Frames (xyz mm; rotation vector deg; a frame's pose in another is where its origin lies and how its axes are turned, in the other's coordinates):
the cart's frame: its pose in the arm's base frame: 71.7 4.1 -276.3 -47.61 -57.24 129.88
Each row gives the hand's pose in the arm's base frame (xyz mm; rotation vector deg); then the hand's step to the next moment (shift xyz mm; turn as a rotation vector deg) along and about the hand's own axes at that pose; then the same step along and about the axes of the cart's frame.
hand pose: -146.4 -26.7 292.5 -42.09 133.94 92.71
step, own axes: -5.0 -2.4 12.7 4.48 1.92 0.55
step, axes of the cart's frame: 7.0 -4.6 -11.0 3.32 1.62 3.23
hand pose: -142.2 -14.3 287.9 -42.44 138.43 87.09
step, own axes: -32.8 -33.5 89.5 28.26 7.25 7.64
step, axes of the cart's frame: 44.4 -11.8 -90.0 22.73 13.07 14.90
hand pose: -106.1 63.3 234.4 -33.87 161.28 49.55
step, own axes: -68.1 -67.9 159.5 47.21 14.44 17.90
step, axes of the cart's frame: 26.2 61.2 -174.0 42.63 21.64 21.73
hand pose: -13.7 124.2 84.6 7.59 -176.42 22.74
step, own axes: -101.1 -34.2 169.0 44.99 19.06 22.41
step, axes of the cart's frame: -61.3 143.1 -125.4 45.60 23.60 15.91
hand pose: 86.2 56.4 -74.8 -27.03 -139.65 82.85
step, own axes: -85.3 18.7 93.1 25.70 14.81 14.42
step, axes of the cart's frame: -75.6 100.8 -20.6 27.78 16.49 6.65
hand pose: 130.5 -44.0 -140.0 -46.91 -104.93 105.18
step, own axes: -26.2 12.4 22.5 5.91 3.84 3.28
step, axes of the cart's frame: -23.7 27.3 6.3 6.48 4.11 1.24
